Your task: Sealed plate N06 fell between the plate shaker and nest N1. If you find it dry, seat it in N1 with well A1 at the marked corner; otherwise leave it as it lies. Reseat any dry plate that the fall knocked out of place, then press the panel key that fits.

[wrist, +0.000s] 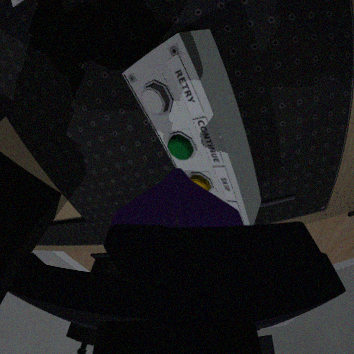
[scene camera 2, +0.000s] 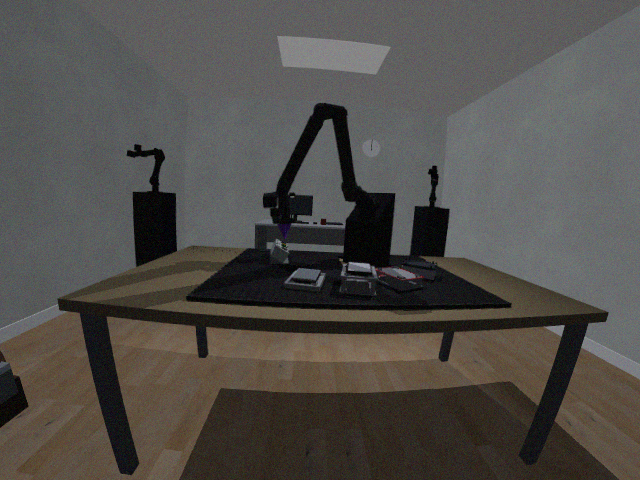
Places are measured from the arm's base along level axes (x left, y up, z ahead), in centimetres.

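Pixels of known places: gripper, fingertip midpoint: point(wrist: 176, 174) point(scene camera 2: 285, 238); arm's base at its link origin: point(scene camera 2: 367, 206).
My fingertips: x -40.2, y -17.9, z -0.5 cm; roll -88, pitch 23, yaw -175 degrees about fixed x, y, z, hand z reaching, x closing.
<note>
For each thing: its top centre in the pictures, then the offset to it from my fingertips. "pt": a spot on its surface instead. Level surfaces: height alone.
- tilted key panel at its top centre: point(wrist: 212, 170) point(scene camera 2: 279, 241) dx -2.6, dy -2.1, dz -2.0 cm
- green CONTINUE key at its top centre: point(wrist: 180, 151) dx -0.3, dy -3.0, dz +0.4 cm
- partly covered yellow SKIP key at its top centre: point(wrist: 199, 189) dx -0.5, dy -3.0, dz -4.6 cm
- pale RETRY key at its top centre: point(wrist: 153, 101) dx +0.0, dy -3.0, dz +5.4 cm
- grey plate at its top centre: point(scene camera 2: 306, 273) dx +8.4, dy -7.0, dz +35.5 cm
- low light nest at a spot on its surface: point(scene camera 2: 291, 284) pt dx +3.0, dy -8.9, dz +42.4 cm
- pale-topped plate at its top centre: point(scene camera 2: 359, 266) dx +26.6, dy -3.1, dz +39.3 cm
- red-edged flat item at its top centre: point(scene camera 2: 398, 271) dx +43.8, dy -5.9, dz +34.9 cm
- black mat at its surface level: dy -10.5 cm
- wooden table at its surface level: dy -11.7 cm
My gripper point(scene camera 2: 284, 237) point(wrist: 176, 174) is shut and empty, its purple fingertips pointing down at the tilted key panel point(scene camera 2: 279, 252) point(wrist: 232, 135). In the wrist view the tips overlap the panel's edge between the green CONTINUE key point(wrist: 180, 146) and the partly covered yellow SKIP key point(wrist: 201, 182). The pale RETRY key point(wrist: 155, 100) is farther up. The fingers hide the panel's lower end; contact cannot be told. In the scene view a grey plate point(scene camera 2: 307, 274) sits on a low light nest point(scene camera 2: 291, 284), and a pale-topped plate point(scene camera 2: 358, 267) on a taller clear-sided stand point(scene camera 2: 357, 287). Labels and wetness cannot be read there.
A red-edged flat item point(scene camera 2: 398, 273) and dark flat pieces point(scene camera 2: 403, 284) lie right of the clear stand on the black mat point(scene camera 2: 248, 298). The arm's dark base block point(scene camera 2: 379, 227) stands behind the mat. The wooden table point(scene camera 2: 129, 291) extends around the mat.
</note>
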